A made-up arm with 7 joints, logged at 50 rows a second.
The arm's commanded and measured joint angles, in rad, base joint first. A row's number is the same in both.
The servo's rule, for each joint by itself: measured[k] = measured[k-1] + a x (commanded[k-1-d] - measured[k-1]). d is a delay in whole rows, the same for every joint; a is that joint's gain. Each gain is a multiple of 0.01, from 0.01 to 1. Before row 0 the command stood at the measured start. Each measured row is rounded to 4 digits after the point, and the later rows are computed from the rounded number. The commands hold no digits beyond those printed.
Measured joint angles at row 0:
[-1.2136 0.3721 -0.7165 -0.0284 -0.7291 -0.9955 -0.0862]
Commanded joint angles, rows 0 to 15:
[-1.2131 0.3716 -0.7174 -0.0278 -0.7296 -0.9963 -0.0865]
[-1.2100 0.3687 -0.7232 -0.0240 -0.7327 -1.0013 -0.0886]
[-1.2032 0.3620 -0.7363 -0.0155 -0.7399 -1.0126 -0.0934]
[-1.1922 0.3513 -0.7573 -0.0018 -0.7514 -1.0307 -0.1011]
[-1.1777 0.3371 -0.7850 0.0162 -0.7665 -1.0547 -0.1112]
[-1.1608 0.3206 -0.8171 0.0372 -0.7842 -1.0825 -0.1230]
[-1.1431 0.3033 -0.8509 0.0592 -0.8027 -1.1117 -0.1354]
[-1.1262 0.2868 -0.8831 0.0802 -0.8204 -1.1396 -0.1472]
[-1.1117 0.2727 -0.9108 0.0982 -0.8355 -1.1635 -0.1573]
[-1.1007 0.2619 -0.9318 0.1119 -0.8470 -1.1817 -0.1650]
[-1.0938 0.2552 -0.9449 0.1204 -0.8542 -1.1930 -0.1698]
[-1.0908 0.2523 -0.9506 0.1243 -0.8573 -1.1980 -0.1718]
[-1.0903 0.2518 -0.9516 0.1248 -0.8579 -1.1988 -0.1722]
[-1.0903 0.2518 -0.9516 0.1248 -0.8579 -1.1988 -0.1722]
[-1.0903 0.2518 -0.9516 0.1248 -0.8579 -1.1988 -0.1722]
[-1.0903 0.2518 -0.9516 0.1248 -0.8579 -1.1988 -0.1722]
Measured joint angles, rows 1 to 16:
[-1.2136 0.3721 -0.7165 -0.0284 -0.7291 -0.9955 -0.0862]
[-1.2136 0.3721 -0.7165 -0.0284 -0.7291 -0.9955 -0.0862]
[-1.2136 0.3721 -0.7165 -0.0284 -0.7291 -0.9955 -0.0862]
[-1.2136 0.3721 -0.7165 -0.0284 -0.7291 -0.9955 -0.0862]
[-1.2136 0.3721 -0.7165 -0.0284 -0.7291 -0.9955 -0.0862]
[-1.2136 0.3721 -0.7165 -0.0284 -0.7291 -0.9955 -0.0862]
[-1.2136 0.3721 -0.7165 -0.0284 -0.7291 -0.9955 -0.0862]
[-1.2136 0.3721 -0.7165 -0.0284 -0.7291 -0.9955 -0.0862]
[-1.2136 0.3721 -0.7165 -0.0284 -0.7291 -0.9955 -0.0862]
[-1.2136 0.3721 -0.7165 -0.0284 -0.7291 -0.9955 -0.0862]
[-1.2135 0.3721 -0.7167 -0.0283 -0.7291 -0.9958 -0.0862]
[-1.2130 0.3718 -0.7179 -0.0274 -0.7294 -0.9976 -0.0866]
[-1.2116 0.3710 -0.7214 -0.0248 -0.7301 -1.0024 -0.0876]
[-1.2089 0.3694 -0.7282 -0.0197 -0.7316 -1.0115 -0.0896]
[-1.2045 0.3668 -0.7390 -0.0118 -0.7340 -1.0253 -0.0928]
[-1.1984 0.3631 -0.7538 -0.0010 -0.7375 -1.0436 -0.0973]
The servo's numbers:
d 10
a 0.14 0.08 0.19 0.22 0.07 0.32 0.15

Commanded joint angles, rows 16 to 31:
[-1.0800 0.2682 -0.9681 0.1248 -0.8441 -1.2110 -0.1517]
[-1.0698 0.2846 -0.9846 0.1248 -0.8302 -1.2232 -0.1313]
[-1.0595 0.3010 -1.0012 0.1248 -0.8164 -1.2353 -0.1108]
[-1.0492 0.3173 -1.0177 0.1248 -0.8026 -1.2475 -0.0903]
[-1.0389 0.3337 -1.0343 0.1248 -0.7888 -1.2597 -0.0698]
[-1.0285 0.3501 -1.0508 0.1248 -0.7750 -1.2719 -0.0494]
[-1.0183 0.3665 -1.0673 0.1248 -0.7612 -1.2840 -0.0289]
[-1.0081 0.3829 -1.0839 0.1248 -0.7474 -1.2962 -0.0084]
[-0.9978 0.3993 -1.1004 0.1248 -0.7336 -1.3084 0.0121]
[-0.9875 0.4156 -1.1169 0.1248 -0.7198 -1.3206 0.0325]
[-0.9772 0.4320 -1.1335 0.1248 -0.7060 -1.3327 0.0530]
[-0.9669 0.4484 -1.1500 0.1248 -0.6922 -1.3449 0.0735]
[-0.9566 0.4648 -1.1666 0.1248 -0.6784 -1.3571 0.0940]
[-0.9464 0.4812 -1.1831 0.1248 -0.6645 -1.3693 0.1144]
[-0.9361 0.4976 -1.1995 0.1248 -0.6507 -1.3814 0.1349]
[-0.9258 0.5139 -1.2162 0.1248 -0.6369 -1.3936 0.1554]
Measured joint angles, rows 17 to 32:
[-1.1907 0.3583 -0.7722 0.0122 -0.7421 -1.0654 -0.1030]
[-1.1817 0.3526 -0.7933 0.0272 -0.7476 -1.0891 -0.1096]
[-1.1719 0.3462 -0.8156 0.0428 -0.7538 -1.1129 -0.1168]
[-1.1619 0.3395 -0.8377 0.0580 -0.7603 -1.1349 -0.1240]
[-1.1524 0.3328 -0.8581 0.0717 -0.7669 -1.1535 -0.1309]
[-1.1438 0.3264 -0.8757 0.0833 -0.7732 -1.1677 -0.1370]
[-1.1363 0.3204 -0.8901 0.0924 -0.7791 -1.1777 -0.1423]
[-1.1299 0.3149 -0.9018 0.0995 -0.7846 -1.1845 -0.1468]
[-1.1244 0.3099 -0.9113 0.1051 -0.7897 -1.1891 -0.1506]
[-1.1196 0.3053 -0.9190 0.1094 -0.7945 -1.1922 -0.1538]
[-1.1141 0.3023 -0.9283 0.1128 -0.7980 -1.1982 -0.1535]
[-1.1079 0.3009 -0.9390 0.1154 -0.8003 -1.2062 -0.1502]
[-1.1011 0.3009 -0.9508 0.1175 -0.8014 -1.2155 -0.1443]
[-1.0938 0.3022 -0.9635 0.1191 -0.8015 -1.2257 -0.1362]
[-1.0861 0.3047 -0.9770 0.1204 -0.8006 -1.2366 -0.1262]
[-1.0780 0.3083 -0.9910 0.1214 -0.7988 -1.2479 -0.1147]

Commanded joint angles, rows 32 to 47:
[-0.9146 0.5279 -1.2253 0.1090 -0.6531 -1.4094 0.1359]
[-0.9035 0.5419 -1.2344 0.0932 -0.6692 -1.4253 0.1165]
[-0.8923 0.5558 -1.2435 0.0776 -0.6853 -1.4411 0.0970]
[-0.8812 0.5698 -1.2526 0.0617 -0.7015 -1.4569 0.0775]
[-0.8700 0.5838 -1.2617 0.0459 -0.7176 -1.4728 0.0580]
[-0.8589 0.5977 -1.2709 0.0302 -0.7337 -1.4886 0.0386]
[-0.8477 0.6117 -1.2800 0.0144 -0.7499 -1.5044 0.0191]
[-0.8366 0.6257 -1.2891 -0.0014 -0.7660 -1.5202 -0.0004]
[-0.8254 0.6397 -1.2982 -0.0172 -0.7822 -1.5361 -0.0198]
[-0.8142 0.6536 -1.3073 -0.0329 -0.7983 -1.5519 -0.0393]
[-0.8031 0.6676 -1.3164 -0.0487 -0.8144 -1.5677 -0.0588]
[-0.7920 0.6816 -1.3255 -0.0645 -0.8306 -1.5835 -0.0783]
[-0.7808 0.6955 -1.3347 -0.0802 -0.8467 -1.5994 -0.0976]
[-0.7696 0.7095 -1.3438 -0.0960 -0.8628 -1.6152 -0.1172]
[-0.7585 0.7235 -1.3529 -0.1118 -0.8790 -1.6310 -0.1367]
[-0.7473 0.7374 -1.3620 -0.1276 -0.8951 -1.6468 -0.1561]
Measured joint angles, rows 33 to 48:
[-1.0696 0.3130 -1.0055 0.1221 -0.7962 -1.2595 -0.1018]
[-1.0610 0.3186 -1.0204 0.1227 -0.7928 -1.2712 -0.0878]
[-1.0522 0.3251 -1.0356 0.1232 -0.7887 -1.2831 -0.0728]
[-1.0431 0.3323 -1.0510 0.1236 -0.7839 -1.2951 -0.0570]
[-1.0339 0.3403 -1.0667 0.1239 -0.7784 -1.3071 -0.0405]
[-1.0245 0.3489 -1.0825 0.1241 -0.7724 -1.3192 -0.0234]
[-1.0150 0.3582 -1.0985 0.1243 -0.7658 -1.3313 -0.0058]
[-1.0054 0.3680 -1.1146 0.1244 -0.7587 -1.3435 0.0122]
[-0.9957 0.3784 -1.1307 0.1245 -0.7511 -1.3556 0.0306]
[-0.9859 0.3892 -1.1469 0.1246 -0.7431 -1.3678 0.0493]
[-0.9759 0.4003 -1.1618 0.1212 -0.7368 -1.3811 0.0623]
[-0.9658 0.4116 -1.1756 0.1150 -0.7321 -1.3952 0.0704]
[-0.9555 0.4231 -1.1885 0.1068 -0.7288 -1.4099 0.0744]
[-0.9451 0.4348 -1.2007 0.0969 -0.7269 -1.4249 0.0749]
[-0.9346 0.4467 -1.2123 0.0857 -0.7262 -1.4402 0.0724]
[-0.9240 0.4588 -1.2234 0.0735 -0.7267 -1.4557 0.0673]

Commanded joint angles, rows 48 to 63:
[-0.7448 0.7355 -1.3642 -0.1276 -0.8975 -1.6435 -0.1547]
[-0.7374 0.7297 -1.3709 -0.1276 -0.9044 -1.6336 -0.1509]
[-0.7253 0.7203 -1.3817 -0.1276 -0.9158 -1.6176 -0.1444]
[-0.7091 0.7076 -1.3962 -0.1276 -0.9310 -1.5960 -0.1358]
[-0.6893 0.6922 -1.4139 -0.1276 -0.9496 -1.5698 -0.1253]
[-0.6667 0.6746 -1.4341 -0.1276 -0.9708 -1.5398 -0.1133]
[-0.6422 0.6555 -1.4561 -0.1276 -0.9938 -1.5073 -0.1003]
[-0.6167 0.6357 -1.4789 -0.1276 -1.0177 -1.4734 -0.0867]
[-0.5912 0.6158 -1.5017 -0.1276 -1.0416 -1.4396 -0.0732]
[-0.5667 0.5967 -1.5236 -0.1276 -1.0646 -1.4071 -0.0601]
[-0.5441 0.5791 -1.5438 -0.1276 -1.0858 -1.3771 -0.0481]
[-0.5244 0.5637 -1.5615 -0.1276 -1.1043 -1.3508 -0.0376]
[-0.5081 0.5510 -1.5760 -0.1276 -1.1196 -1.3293 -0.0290]
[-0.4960 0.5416 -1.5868 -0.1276 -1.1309 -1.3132 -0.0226]
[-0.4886 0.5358 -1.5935 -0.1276 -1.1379 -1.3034 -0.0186]
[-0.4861 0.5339 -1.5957 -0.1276 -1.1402 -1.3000 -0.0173]
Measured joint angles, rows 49 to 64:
[-0.9133 0.4710 -1.2342 0.0605 -0.7283 -1.4713 0.0601]
[-0.9026 0.4834 -1.2446 0.0469 -0.7309 -1.4869 0.0510]
[-0.8918 0.4959 -1.2548 0.0328 -0.7345 -1.5026 0.0404]
[-0.8809 0.5085 -1.2648 0.0183 -0.7390 -1.5184 0.0284]
[-0.8700 0.5212 -1.2746 0.0036 -0.7443 -1.5342 0.0153]
[-0.8591 0.5340 -1.2843 -0.0114 -0.7503 -1.5500 0.0013]
[-0.8481 0.5469 -1.2939 -0.0265 -0.7570 -1.5658 -0.0135]
[-0.8371 0.5599 -1.3034 -0.0418 -0.7644 -1.5816 -0.0291]
[-0.8261 0.5730 -1.3128 -0.0572 -0.7724 -1.5974 -0.0452]
[-0.8151 0.5862 -1.3221 -0.0727 -0.7810 -1.6132 -0.0618]
[-0.8053 0.5981 -1.3301 -0.0848 -0.7892 -1.6229 -0.0757]
[-0.7958 0.6086 -1.3379 -0.0942 -0.7973 -1.6263 -0.0870]
[-0.7859 0.6175 -1.3462 -0.1015 -0.8056 -1.6235 -0.0956]
[-0.7751 0.6247 -1.3557 -0.1072 -0.8144 -1.6147 -0.1016]
[-0.7631 0.6301 -1.3668 -0.1117 -0.8239 -1.6003 -0.1052]
[-0.7496 0.6337 -1.3796 -0.1152 -0.8342 -1.5809 -0.1064]

